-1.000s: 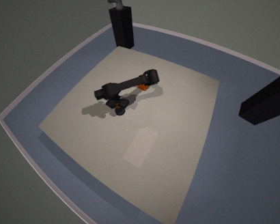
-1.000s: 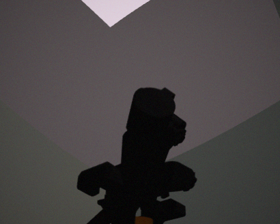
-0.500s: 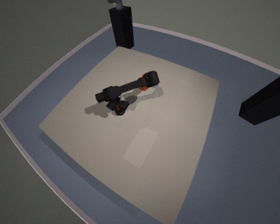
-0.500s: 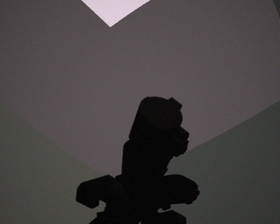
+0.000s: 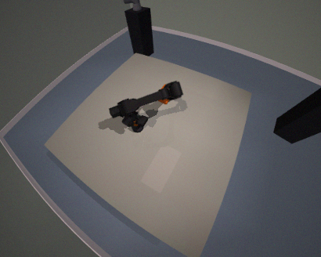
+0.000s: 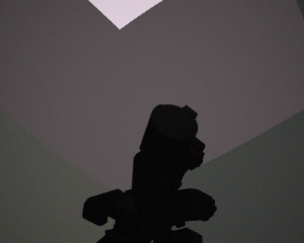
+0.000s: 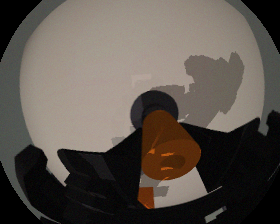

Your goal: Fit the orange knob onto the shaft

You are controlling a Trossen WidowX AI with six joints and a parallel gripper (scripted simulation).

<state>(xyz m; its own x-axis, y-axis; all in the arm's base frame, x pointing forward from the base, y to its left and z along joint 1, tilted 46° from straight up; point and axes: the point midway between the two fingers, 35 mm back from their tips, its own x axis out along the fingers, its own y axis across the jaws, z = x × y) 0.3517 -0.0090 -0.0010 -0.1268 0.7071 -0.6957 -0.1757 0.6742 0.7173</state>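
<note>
The orange knob is 2 cm above my gripper tip. Round my gripper tip: dark round part (4 cm below).
</note>
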